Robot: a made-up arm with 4 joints.
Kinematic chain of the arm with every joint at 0, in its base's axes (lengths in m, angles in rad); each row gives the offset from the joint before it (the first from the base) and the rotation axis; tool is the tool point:
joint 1: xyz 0 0 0.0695 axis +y
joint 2: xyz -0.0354 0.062 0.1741 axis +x
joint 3: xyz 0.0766 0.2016 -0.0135 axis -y
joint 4: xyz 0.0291 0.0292 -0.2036 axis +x
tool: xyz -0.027 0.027 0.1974
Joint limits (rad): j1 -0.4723..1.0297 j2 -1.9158..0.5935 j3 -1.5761..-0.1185 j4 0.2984..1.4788
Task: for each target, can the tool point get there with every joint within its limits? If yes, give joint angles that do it. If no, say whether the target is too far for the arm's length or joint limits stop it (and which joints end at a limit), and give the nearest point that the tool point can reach.
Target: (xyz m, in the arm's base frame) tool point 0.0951 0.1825 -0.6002
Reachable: no: joint limits stop it (at a limit: joint 3, joint 4) | nearest point 0.0065 0.1141 0.0236 | short by 0.634 m
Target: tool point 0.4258 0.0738 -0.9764
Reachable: no: too far | nearest point 0.0187 0.0651 0.0236 | short by 1.080 m
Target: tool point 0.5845 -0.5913 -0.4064
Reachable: no: too far | nearest point 0.1805 -0.1118 0.1493 | short by 0.838 m
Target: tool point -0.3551 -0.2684 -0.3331
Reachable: no: joint limits stop it (at a limit: joint 1, joint 4) | nearest point -0.1086 -0.0191 0.1072 | short by 0.563 m
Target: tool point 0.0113 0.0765 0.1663
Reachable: yes | joints 0.5400 -0.6983 -1.1126 1.1105
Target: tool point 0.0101 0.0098 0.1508
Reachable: yes | joints 0.6342 -0.9115 -0.7478 1.2833
